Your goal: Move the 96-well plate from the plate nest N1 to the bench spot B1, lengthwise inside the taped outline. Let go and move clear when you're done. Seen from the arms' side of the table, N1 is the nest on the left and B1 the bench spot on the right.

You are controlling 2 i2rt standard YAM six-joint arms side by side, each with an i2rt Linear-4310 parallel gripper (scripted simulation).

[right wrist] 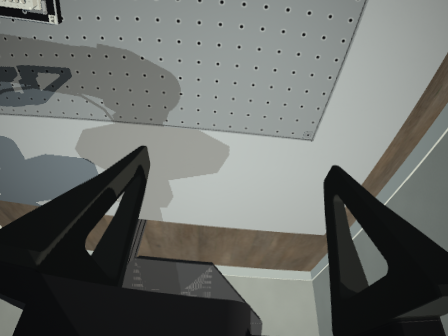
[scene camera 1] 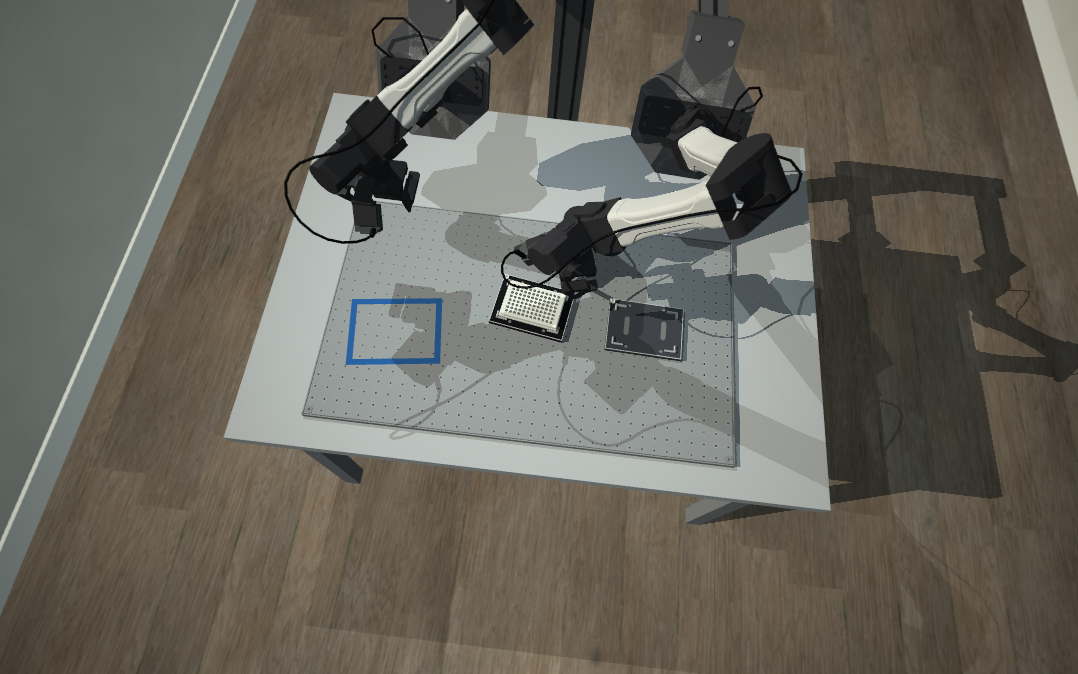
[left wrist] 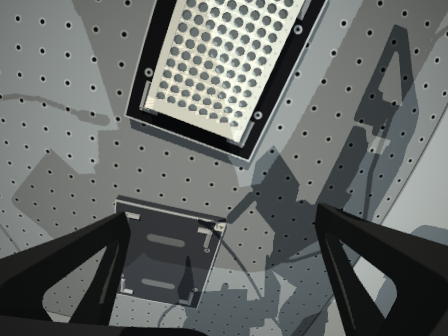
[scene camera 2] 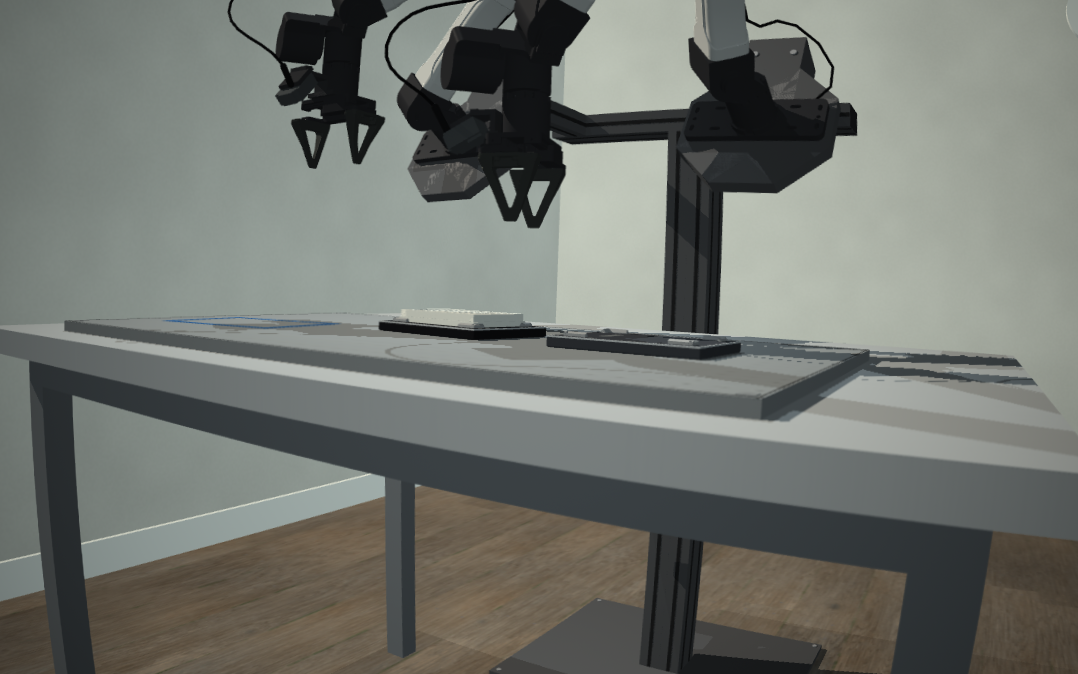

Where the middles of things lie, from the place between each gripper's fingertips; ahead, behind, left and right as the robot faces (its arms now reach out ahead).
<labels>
Right now my right hand point(scene camera 2: 334, 166) is 50 mm short of the white 96-well plate point(scene camera 1: 535, 306), 300 mm to the right of it and 220 mm above it. From my right hand the other things lie so: grey nest N1 point(scene camera 1: 644, 334) (60 mm ahead, 550 mm to the left, 230 mm below); then black nest point(scene camera 2: 394, 327) (50 mm ahead, 300 mm to the left, 230 mm below).
My left hand point(scene camera 2: 522, 225) is 12 cm above the white 96-well plate, 7 cm to the left of it and 2 cm short of it. From my left hand the other things lie so: grey nest N1: 18 cm to the left, 13 cm below, 3 cm ahead; then black nest: 13 cm below, 7 cm to the right, 2 cm ahead.
</labels>
